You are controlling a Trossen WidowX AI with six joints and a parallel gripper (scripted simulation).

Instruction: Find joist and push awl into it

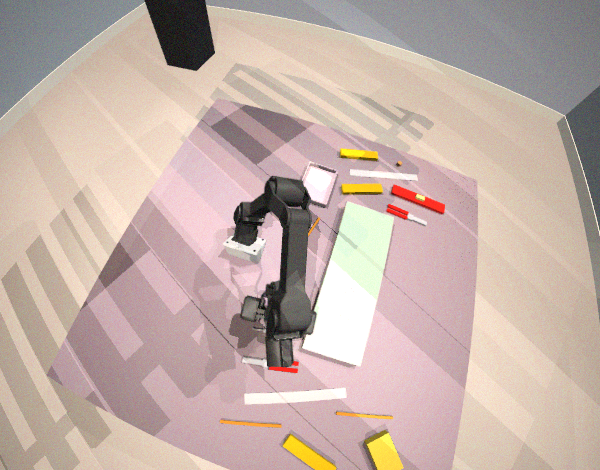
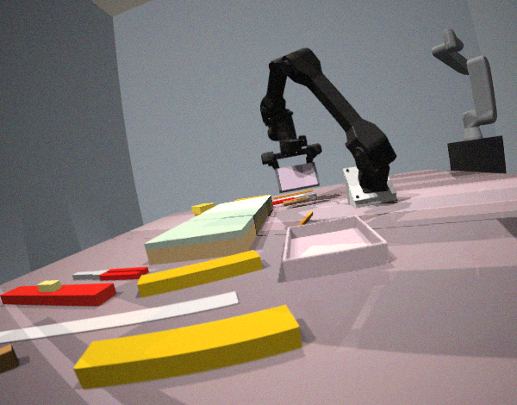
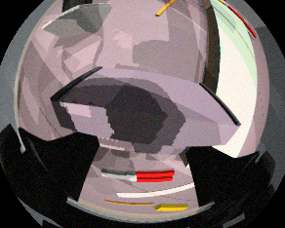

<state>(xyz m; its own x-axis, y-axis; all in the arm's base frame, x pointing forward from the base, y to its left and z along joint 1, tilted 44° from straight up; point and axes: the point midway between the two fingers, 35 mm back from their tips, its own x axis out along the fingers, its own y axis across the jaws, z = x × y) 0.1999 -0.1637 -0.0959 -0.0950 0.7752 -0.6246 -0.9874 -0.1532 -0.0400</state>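
Now: the stud finder 1 cm to the left of my gripper tip and 1 cm ahead of it. The rest, counted from my gripper tip: red level 61 cm to the left, 35 cm ahead, 6 cm below; tray 50 cm to the left, 6 cm below, 5 cm behind; awl 7 cm below, 5 cm to the right, 1 cm behind.
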